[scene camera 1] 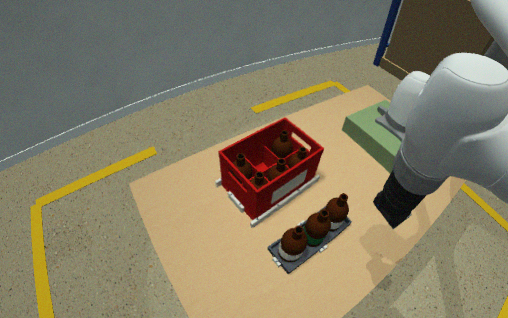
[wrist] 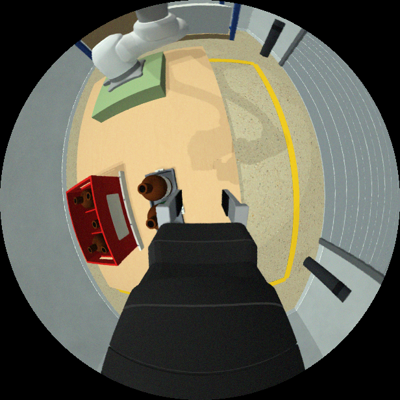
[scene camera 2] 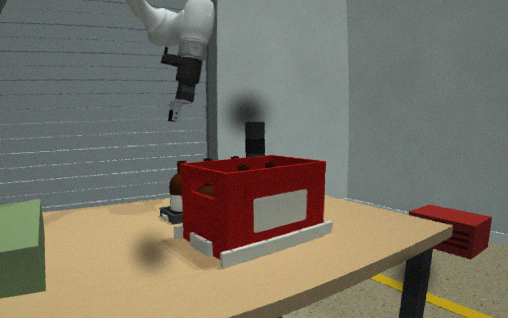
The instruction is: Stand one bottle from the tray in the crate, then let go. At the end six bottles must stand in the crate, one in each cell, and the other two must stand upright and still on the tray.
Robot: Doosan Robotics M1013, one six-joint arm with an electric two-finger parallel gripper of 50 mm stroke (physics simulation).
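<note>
Three brown bottles stand upright on the dark tray: a white-labelled one at the robot-base end, a green-labelled one in the middle, and another white-labelled one at the far end. The red crate holds several brown bottles; the middle cell of its row farther from the tray is empty. My gripper is open and empty, high in the air to the side of the tray away from the crate. Its fingers are hidden in scene camera 1.
The crate stands beside the tray, with white strips along its base. The green block under the arm's base is on the table. A red box stands beyond the table's edge.
</note>
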